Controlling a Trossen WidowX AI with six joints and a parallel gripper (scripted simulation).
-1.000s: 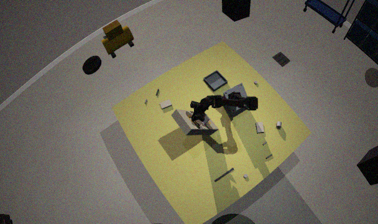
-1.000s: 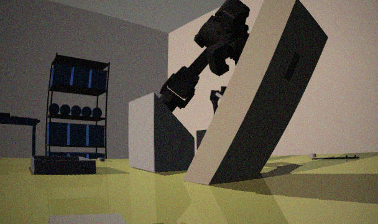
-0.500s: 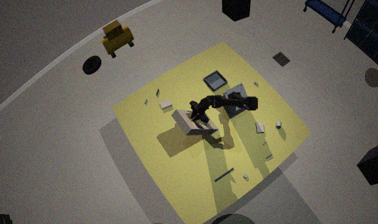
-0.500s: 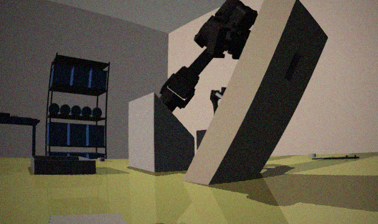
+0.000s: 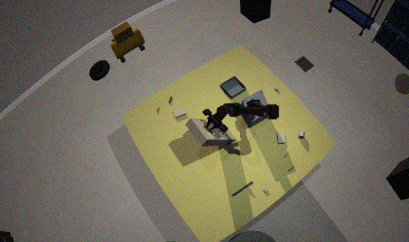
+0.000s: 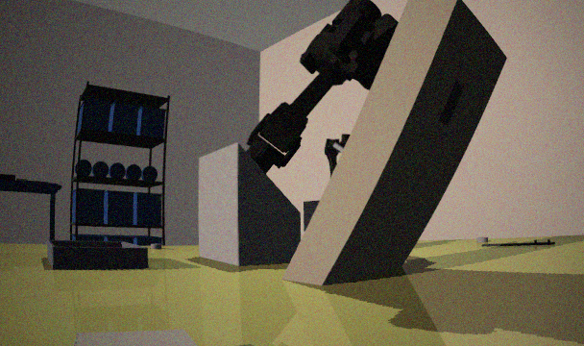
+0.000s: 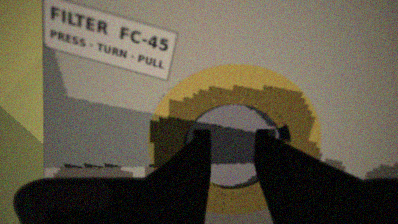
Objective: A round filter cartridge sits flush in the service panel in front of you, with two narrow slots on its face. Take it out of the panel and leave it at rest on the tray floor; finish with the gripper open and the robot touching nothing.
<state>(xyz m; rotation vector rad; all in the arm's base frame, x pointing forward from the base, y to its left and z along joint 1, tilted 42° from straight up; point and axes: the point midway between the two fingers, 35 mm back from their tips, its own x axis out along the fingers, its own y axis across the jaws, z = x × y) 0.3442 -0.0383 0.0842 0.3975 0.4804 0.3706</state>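
My gripper tip is now 8 cm above the service panel and 4 cm past it. Round my gripper tip: tray: 40 cm behind, 32 cm to the right, 22 cm below; round filter cartridge: 1 cm below, 1 cm ahead.
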